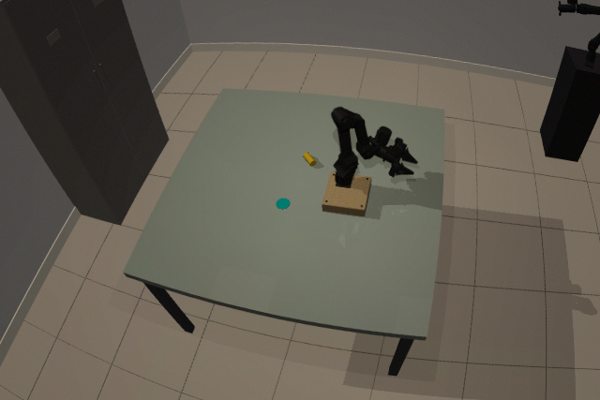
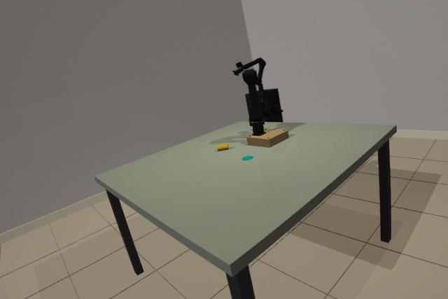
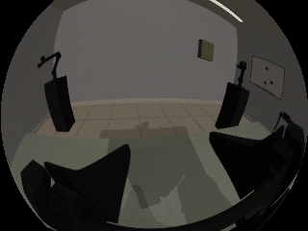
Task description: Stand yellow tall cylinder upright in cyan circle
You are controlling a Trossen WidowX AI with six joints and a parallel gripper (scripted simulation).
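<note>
The yellow tall cylinder lies 500 mm ahead of my gripper tip, 100 mm below it and 60 mm to the right of it. From my gripper tip the other things lie so: cyan circle: 550 mm ahead, 200 mm to the left, 120 mm below.
</note>
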